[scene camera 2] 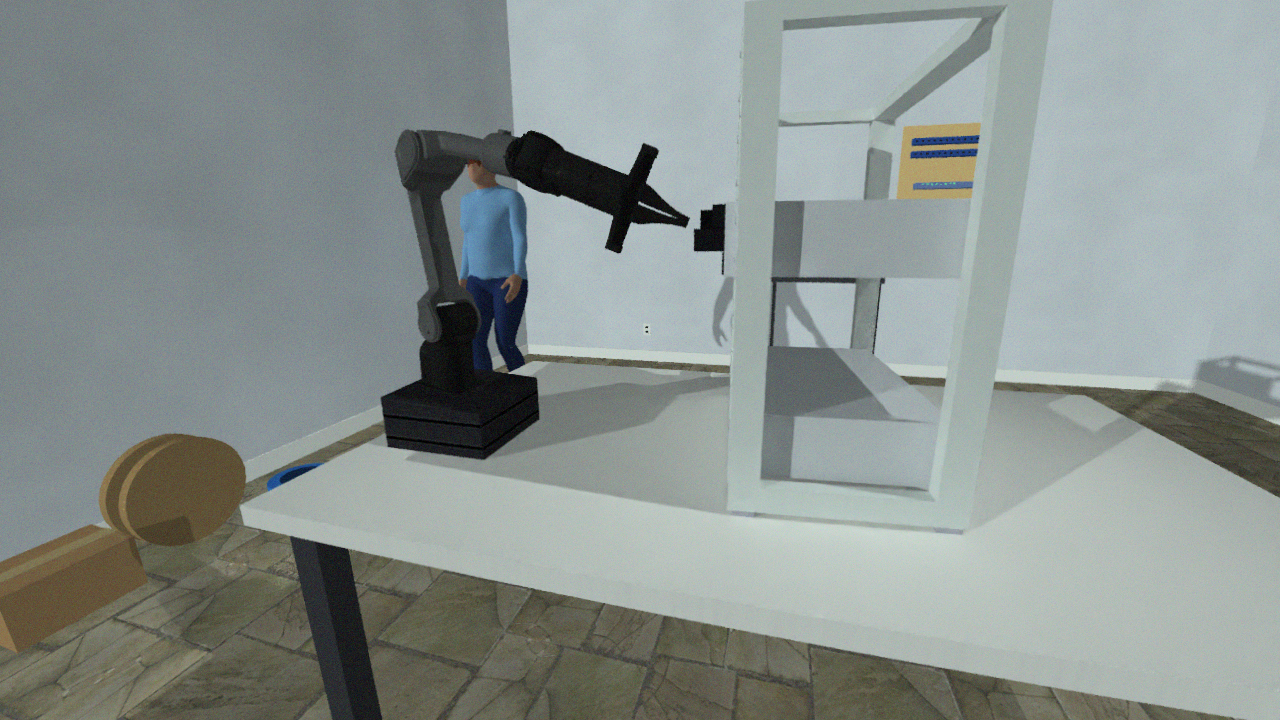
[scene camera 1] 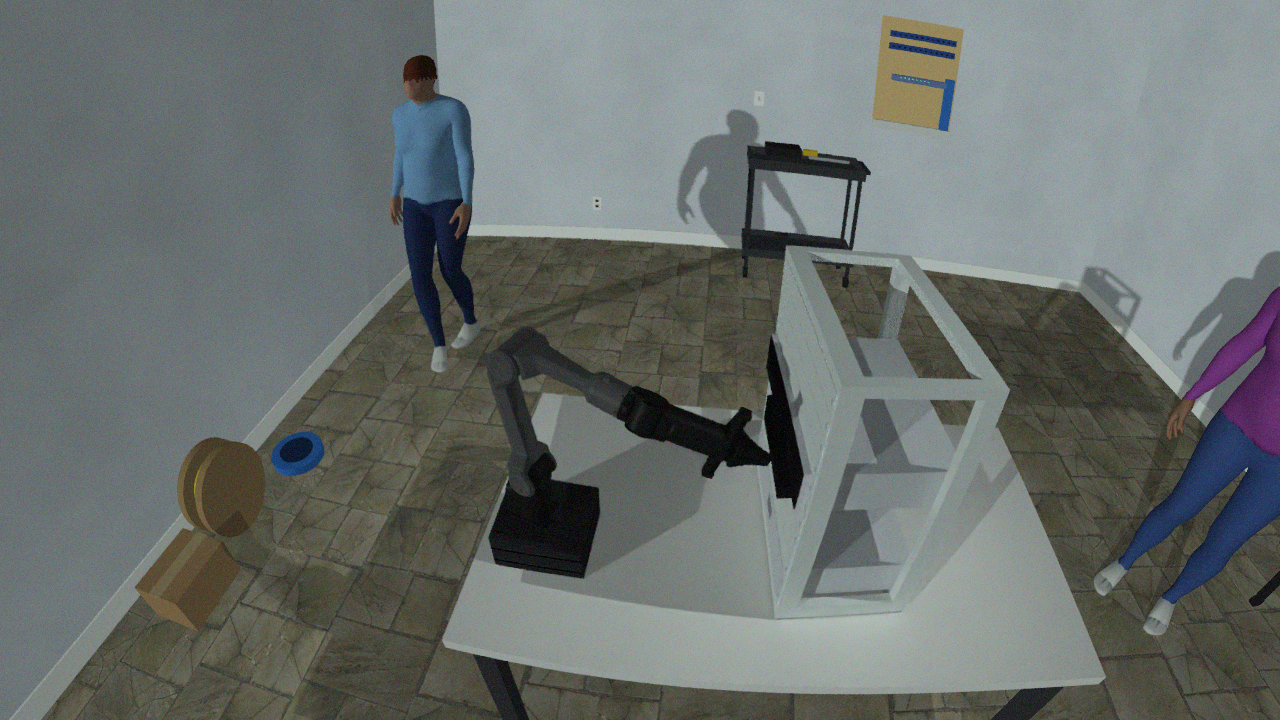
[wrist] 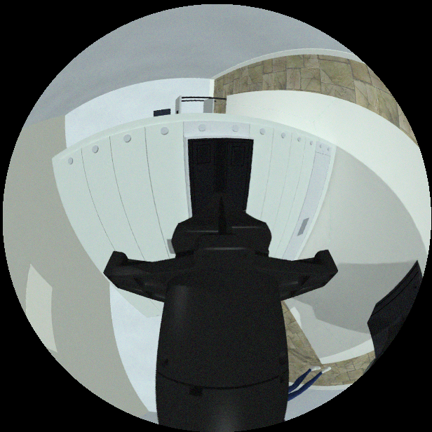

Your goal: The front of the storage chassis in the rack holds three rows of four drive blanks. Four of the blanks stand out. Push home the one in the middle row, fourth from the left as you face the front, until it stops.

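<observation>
The storage chassis (scene camera 1: 782, 438) (wrist: 220, 167) has a dark front, set between pale panels in the white rack (scene camera 1: 819, 523) (scene camera 2: 750, 376) (wrist: 142, 180). Black drive blanks (scene camera 2: 708, 239) stand out in steps from its front in the scene camera 2 view. My gripper (scene camera 1: 767, 459) (scene camera 2: 687, 222) (wrist: 220, 201) is shut and empty, tilted slightly down towards the chassis front. In the scene camera 2 view, a small gap shows between its tip and the protruding blanks. The dark faces blend together, and the gripper hides the nearest part of the front in the wrist view, so I cannot tell the middle row's fourth blank apart.
The rack stands on the white table (scene camera 1: 680, 649) (scene camera 2: 572, 528). The arm's black base (scene camera 1: 546, 528) (scene camera 2: 460, 416) is on the left. A person in blue (scene camera 1: 433, 152) stands behind the arm; one in purple (scene camera 1: 1253, 385) stands at the right. A dark cart (scene camera 1: 805, 166) is behind the rack.
</observation>
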